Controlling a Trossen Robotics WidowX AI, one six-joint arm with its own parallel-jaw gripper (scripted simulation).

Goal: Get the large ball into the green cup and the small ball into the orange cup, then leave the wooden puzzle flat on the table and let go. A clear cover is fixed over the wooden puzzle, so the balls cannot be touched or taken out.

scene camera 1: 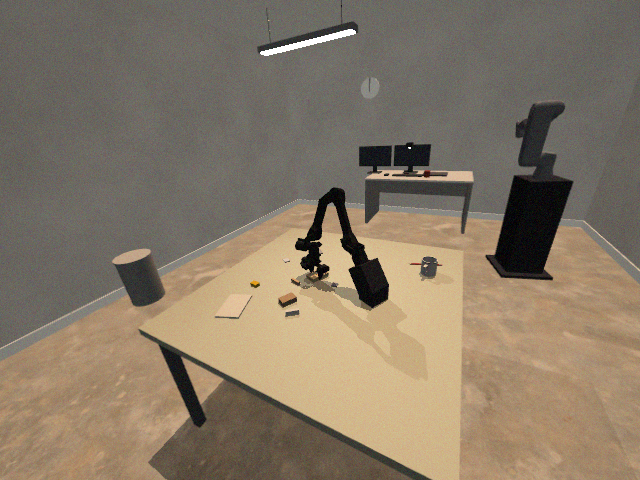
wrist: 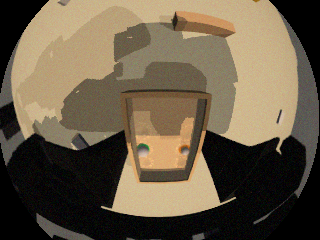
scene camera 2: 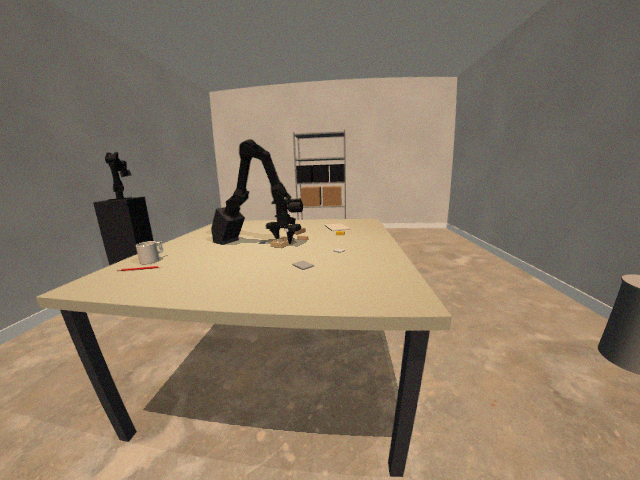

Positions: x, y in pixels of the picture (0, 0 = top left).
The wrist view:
my gripper: 164, 132
wooden puzzle: 165, 129
flat wooden piece: 206, 24
